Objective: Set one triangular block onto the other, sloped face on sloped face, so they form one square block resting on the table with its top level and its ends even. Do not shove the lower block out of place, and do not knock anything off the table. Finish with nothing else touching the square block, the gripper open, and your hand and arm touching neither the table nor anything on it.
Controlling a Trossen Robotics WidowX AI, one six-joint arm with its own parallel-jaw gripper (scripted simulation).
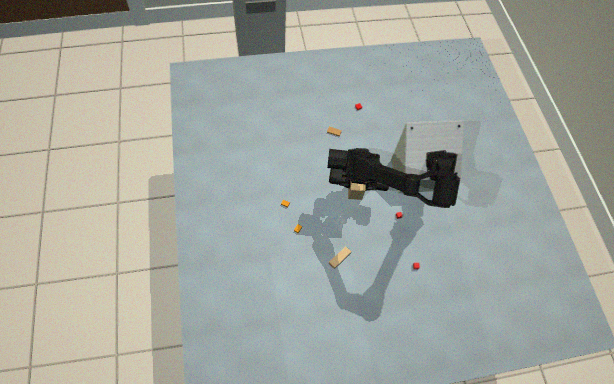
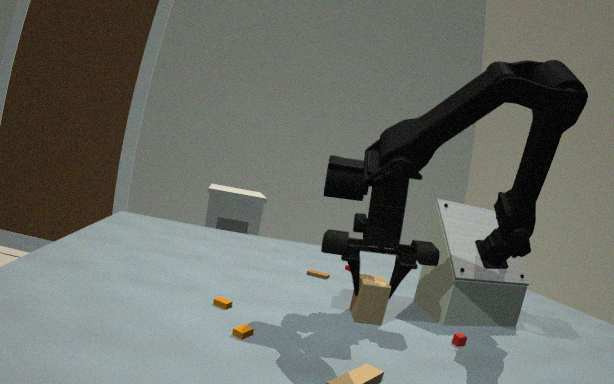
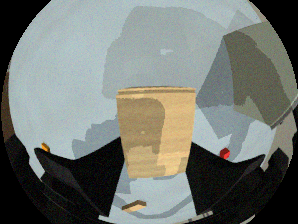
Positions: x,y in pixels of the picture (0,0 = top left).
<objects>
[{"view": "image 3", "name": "my gripper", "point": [154,141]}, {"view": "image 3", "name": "tan triangular block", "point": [156,129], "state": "held by my gripper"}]
</objects>
